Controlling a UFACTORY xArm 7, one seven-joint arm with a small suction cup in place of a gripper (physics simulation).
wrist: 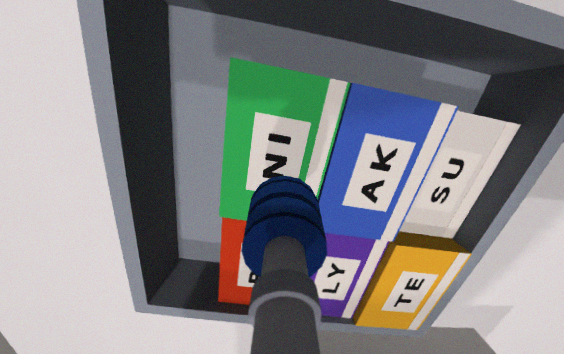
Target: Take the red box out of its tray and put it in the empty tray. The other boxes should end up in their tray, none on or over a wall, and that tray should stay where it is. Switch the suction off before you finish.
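Frame: origin at the arm's base, x up, y ahead, z left, level; metres.
Seen in the pictures: hand at its tool point: (284,207).
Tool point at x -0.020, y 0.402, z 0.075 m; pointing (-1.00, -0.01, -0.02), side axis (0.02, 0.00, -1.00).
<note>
Pixels of each thing's top centre, then the offset from my tool point to it. "spot": a spot on its surface instead.
- red box at its top centre: (258,268) dx -0.031, dy -0.071, dz +0.014 m
- grey tray at a spot on its surface: (112,165) spot: dx -0.023, dy +0.008, dz +0.093 m
- green box at its top centre: (276,157) dx -0.026, dy +0.015, dz +0.004 m
- blue box at its top centre: (377,175) dx -0.025, dy +0.008, dz -0.053 m
- white box at its top centre: (447,182) dx -0.038, dy +0.001, dz -0.110 m
- purple box at its top centre: (334,279) dx -0.028, dy -0.077, dz -0.043 m
- yellow box at its top centre: (408,293) dx -0.022, dy -0.084, dz -0.100 m
The red box (231,262) lies in the grey tray (112,165), at its near side in the wrist view. The arm and cup hide much of it. The green box (277,95) lies beyond it, with the blue box (385,110) and the white box (477,130) to its right. The purple box (340,305) and the yellow box (395,280) lie in the near row to the right of red. My suction cup (283,184) hangs over the boxes near the green-red border, with no box on it. I cannot tell which tray, if any, shows at the bottom edge.
The tray's dark walls (140,150) rise around the boxes. A strip of tray floor (197,165) shows left of the green box, and another runs beyond the far row. A grey shape (410,342) shows at the bottom right, outside the tray.
</note>
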